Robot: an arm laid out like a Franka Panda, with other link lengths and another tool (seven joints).
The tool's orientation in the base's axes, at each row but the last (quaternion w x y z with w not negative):
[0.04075 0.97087 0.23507 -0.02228]
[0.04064 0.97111 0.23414 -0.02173]
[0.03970 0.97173 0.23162 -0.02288]
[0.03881 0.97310 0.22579 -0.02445]
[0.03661 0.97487 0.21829 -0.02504]
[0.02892 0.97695 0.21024 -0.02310]
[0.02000 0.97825 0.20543 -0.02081]
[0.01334 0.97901 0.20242 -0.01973]
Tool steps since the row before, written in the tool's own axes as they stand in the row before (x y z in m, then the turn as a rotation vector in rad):
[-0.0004 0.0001 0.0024 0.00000 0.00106 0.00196]
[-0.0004 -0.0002 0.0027 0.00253 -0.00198 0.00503]
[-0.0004 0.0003 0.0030 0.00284 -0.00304 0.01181]
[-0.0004 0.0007 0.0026 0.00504 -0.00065 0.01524]
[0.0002 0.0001 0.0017 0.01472 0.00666 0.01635]
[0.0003 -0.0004 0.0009 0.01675 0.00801 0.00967]
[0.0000 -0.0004 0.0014 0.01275 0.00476 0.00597]
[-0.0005 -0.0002 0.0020 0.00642 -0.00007 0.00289]
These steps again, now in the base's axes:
[-0.0004 -0.0005 -0.0024 0.00044 -0.00111 -0.00188]
[-0.0005 -0.0002 -0.0027 0.00123 0.00245 -0.00530]
[-0.0003 -0.0007 -0.0029 0.00085 0.00294 -0.01214]
[-0.0001 -0.0010 -0.0025 0.00378 0.00147 -0.01555]
[0.0002 -0.0001 -0.0017 0.01561 -0.00112 -0.01684]
[0.0001 0.0004 -0.0009 0.01823 -0.00107 -0.01023]
[-0.0002 0.0003 -0.0014 0.01339 0.00047 -0.00644]
[-0.0006 -0.0001 -0.0020 0.00577 0.00251 -0.00317]

